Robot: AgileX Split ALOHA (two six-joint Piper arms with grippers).
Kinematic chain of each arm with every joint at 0, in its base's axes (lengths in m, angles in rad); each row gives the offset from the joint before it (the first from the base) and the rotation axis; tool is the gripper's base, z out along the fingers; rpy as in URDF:
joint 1: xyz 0 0 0.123 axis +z
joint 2: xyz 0 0 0 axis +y
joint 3: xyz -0.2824 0 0.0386 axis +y
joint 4: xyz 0.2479 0 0.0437 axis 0.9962 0 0.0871
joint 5: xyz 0 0 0 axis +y
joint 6: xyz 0.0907 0 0.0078 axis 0.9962 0 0.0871
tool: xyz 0 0 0 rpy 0 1.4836 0
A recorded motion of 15 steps. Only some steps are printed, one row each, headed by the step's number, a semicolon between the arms.
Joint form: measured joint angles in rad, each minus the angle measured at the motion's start. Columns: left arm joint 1, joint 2, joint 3, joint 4, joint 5, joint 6; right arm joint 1, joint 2, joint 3, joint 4, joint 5, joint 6.
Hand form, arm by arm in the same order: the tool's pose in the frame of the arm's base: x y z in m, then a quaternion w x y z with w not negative. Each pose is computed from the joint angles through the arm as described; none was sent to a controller.
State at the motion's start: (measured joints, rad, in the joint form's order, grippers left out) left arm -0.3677 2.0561 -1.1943 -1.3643 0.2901 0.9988; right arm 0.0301 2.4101 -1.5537 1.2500 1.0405 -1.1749
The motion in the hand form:
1: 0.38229 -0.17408 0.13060 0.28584 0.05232 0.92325 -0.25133; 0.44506 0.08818 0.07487 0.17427 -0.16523 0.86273 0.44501
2: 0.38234 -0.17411 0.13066 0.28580 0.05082 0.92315 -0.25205; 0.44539 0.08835 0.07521 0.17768 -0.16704 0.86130 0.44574
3: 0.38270 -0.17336 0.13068 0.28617 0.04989 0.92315 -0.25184; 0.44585 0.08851 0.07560 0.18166 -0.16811 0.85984 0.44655
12: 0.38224 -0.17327 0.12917 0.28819 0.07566 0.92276 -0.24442; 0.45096 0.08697 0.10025 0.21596 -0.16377 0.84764 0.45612
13: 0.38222 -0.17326 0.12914 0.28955 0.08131 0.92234 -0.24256; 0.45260 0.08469 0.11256 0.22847 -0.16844 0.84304 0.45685
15: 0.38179 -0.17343 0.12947 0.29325 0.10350 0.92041 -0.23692; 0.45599 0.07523 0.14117 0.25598 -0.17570 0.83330 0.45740
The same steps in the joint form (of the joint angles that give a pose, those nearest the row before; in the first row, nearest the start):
1: 0.0018 0.0000 -0.0009 -0.0059 0.0016 -0.0009; 0.0000 0.0000 0.0000 0.0071 -0.0003 -0.0075
2: 0.0018 0.0000 -0.0009 -0.0094 0.0017 -0.0008; 0.0000 0.0000 0.0000 0.0134 -0.0002 -0.0170
3: 0.0038 0.0000 -0.0009 -0.0104 0.0016 0.0002; 0.0000 0.0000 0.0000 0.0213 -0.0011 -0.0266
12: 0.0046 0.0029 -0.0009 0.0071 0.0076 0.0377; -0.0067 -0.0459 -0.0039 0.0717 0.0054 -0.0378
13: 0.0046 0.0029 -0.0009 0.0082 0.0076 0.0489; -0.0127 -0.0689 -0.0101 0.0744 0.0134 -0.0381
15: 0.0046 0.0017 -0.0009 0.0185 0.0121 0.0851; -0.0357 -0.1201 -0.0289 0.0743 0.0361 -0.0297

